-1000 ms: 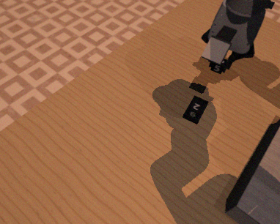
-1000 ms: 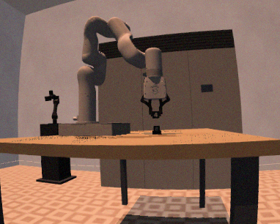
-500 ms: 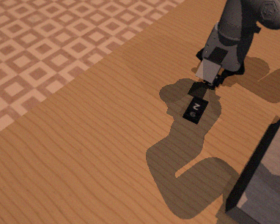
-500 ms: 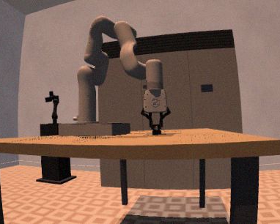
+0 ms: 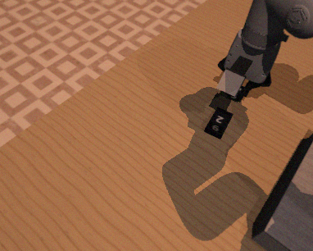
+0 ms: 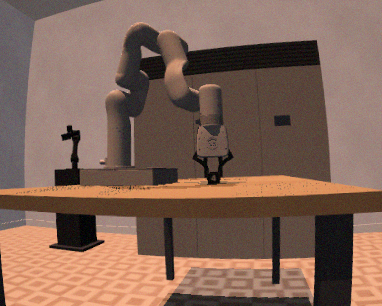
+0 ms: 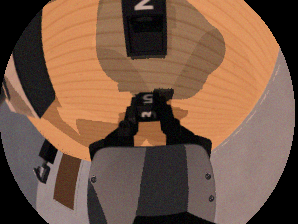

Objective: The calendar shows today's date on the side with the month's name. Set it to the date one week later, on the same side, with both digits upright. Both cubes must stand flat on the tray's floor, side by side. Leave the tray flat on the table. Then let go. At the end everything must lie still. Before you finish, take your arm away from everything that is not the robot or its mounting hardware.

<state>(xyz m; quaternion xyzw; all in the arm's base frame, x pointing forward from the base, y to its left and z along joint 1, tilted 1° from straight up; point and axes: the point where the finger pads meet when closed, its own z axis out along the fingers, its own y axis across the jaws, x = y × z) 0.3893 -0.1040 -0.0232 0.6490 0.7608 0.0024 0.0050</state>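
Right now the black cube is 1 cm below my hand. Also, from my hand: black digit cube (2 cm behind, 12 cm to the left, 1 cm below).
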